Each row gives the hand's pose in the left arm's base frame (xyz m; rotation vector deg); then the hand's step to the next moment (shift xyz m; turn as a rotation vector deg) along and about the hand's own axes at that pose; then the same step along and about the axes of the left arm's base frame.
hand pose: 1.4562 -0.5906 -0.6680 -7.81 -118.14 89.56
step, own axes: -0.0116 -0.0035 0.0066 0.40 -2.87 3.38
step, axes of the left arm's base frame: 0.0075 -0.0114 -0.0021 -1.26 -3.68 2.17
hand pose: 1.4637 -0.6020 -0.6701 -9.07 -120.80 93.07
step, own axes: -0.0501 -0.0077 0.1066 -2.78 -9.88 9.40
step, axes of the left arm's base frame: -0.0002 -0.1148 -0.0275 0.29 -12.21 6.68
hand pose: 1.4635 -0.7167 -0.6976 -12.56 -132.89 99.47
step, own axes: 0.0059 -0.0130 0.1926 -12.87 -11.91 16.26
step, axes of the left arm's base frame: -0.0585 -0.1800 -0.0386 8.14 -21.73 5.80
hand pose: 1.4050 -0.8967 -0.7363 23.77 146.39 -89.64
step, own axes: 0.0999 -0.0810 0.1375 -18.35 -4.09 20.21
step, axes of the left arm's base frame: -0.1249 -0.1397 -0.0180 15.48 -22.81 -1.39
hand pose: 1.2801 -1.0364 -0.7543 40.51 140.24 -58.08
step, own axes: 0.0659 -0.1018 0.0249 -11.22 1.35 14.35
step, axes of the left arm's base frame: -0.1079 -0.0607 0.0030 12.05 -13.06 -4.22
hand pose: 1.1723 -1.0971 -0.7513 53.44 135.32 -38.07
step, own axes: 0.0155 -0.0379 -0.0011 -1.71 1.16 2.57
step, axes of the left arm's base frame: -0.0375 -0.0164 0.0008 2.63 -1.61 -1.17
